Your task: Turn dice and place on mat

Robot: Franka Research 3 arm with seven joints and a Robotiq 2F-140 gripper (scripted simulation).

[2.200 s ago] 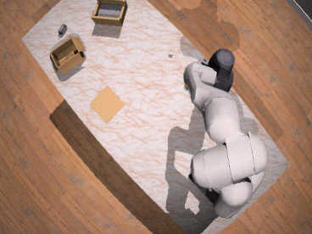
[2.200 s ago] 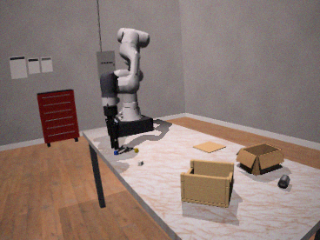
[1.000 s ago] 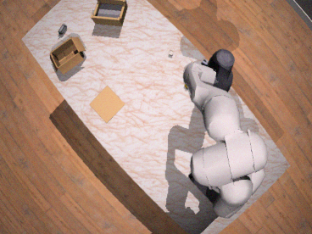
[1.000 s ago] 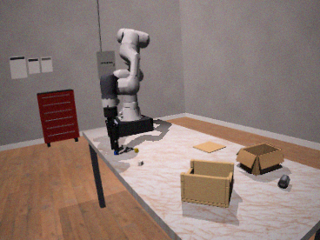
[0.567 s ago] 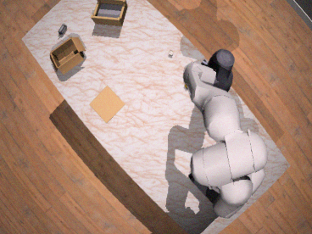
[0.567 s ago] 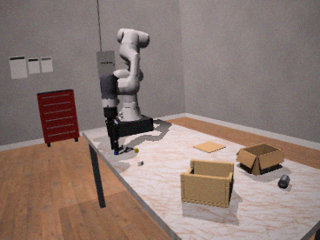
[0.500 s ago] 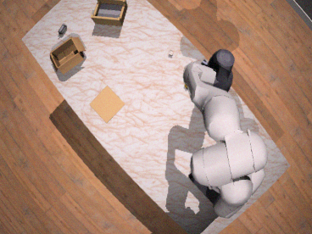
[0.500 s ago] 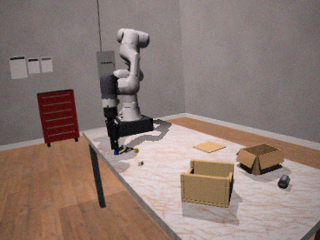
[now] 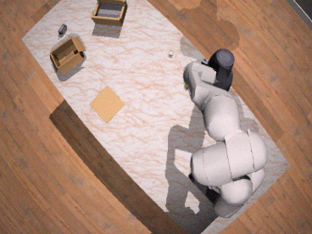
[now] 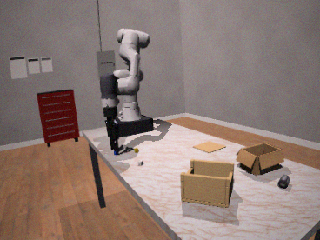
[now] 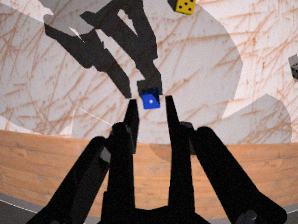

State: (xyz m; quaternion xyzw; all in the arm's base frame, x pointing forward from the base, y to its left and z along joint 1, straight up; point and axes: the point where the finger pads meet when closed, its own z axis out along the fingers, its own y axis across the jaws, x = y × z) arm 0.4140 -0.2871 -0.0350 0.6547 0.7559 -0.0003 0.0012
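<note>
Now: the blue die 5 cm below my hand. Round my hand: yellow die 3 cm ahead, 12 cm to the left, 5 cm below; white die 21 cm ahead, 6 cm to the left, 5 cm below; tan mat 24 cm ahead, 49 cm to the left, 6 cm below.
</note>
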